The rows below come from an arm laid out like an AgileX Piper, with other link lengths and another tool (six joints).
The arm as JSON. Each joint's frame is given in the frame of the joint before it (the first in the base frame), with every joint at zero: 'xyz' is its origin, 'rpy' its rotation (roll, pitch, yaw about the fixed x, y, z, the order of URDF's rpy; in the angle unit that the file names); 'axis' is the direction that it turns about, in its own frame. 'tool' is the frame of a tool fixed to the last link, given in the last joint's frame.
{
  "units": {
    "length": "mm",
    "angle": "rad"
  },
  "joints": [
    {
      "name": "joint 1",
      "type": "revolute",
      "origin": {
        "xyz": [
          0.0,
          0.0,
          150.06
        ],
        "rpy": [
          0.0,
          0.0,
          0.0
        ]
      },
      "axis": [
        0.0,
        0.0,
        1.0
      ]
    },
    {
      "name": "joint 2",
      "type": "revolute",
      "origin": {
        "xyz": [
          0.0,
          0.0,
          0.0
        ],
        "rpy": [
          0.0,
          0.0,
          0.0
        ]
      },
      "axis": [
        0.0,
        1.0,
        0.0
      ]
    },
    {
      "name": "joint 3",
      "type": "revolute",
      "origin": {
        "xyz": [
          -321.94,
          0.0,
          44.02
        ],
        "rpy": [
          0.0,
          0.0,
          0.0
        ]
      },
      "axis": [
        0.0,
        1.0,
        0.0
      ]
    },
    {
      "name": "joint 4",
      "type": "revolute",
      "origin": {
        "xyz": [
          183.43,
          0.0,
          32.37
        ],
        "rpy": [
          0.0,
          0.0,
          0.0
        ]
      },
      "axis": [
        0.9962,
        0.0,
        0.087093
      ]
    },
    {
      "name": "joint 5",
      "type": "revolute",
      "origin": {
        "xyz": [
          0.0,
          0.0,
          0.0
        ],
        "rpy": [
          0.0,
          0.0,
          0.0
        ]
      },
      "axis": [
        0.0,
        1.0,
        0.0
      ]
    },
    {
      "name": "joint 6",
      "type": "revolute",
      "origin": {
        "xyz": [
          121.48,
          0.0,
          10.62
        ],
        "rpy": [
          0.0,
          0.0,
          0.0
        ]
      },
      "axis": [
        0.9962,
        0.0,
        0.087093
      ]
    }
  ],
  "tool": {
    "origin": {
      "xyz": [
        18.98,
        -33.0,
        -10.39
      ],
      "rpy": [
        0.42,
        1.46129,
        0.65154
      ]
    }
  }
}
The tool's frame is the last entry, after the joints.
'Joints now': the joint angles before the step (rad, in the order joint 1, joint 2, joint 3, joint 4, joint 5, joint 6). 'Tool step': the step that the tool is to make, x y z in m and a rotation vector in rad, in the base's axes. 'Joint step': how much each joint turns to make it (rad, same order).
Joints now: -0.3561, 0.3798, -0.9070, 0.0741, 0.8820, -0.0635
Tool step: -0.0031, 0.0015, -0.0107, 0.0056, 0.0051, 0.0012
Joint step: 0.0000, -0.0285, 0.0396, 0.0029, -0.0044, 0.0009
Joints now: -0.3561, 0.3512, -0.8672, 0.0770, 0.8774, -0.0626
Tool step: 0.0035, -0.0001, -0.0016, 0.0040, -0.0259, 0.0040
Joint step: 0.0002, -0.0036, 0.0265, 0.0127, -0.0459, 0.0002
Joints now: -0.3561, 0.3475, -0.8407, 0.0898, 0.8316, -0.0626
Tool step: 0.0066, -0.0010, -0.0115, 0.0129, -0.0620, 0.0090
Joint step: 0.0096, -0.0256, 0.0963, 0.0230, -0.1256, 0.0074
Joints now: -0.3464, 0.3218, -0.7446, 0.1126, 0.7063, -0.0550
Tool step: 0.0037, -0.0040, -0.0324, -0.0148, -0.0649, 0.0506
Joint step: 0.0720, -0.0760, 0.1939, -0.0063, -0.1855, 0.0026
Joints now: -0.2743, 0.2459, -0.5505, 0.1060, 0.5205, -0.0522
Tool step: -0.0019, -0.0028, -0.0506, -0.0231, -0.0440, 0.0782
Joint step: 0.0987, -0.1274, 0.2355, -0.0189, -0.1568, 0.0001
